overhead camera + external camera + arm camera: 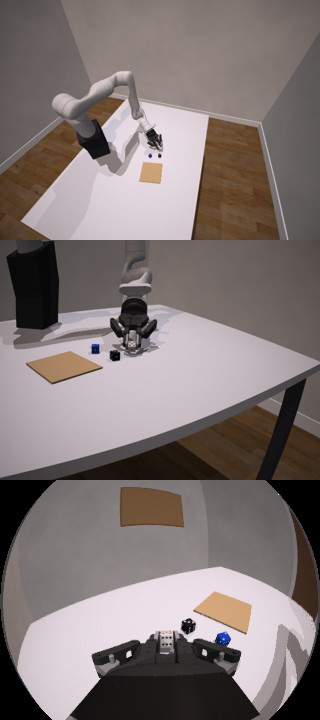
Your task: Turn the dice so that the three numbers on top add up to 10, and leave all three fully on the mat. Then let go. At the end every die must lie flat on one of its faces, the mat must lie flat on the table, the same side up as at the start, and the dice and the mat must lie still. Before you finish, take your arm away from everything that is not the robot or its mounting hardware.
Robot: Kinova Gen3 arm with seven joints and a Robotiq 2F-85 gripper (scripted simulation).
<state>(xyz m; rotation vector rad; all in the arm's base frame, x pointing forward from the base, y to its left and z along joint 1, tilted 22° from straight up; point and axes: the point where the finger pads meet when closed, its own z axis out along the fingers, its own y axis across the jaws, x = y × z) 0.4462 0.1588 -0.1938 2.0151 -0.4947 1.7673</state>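
Right now my hand is 1 cm short of the white die, 1 cm to the left of it and 1 cm above it. From my hand the other things lie so: blue die: 5 cm behind, 8 cm to the right, 2 cm below; then tan mat: 1 cm ahead, 20 cm to the right, 3 cm below; then black die: 2 cm ahead, 6 cm to the right, 2 cm below.
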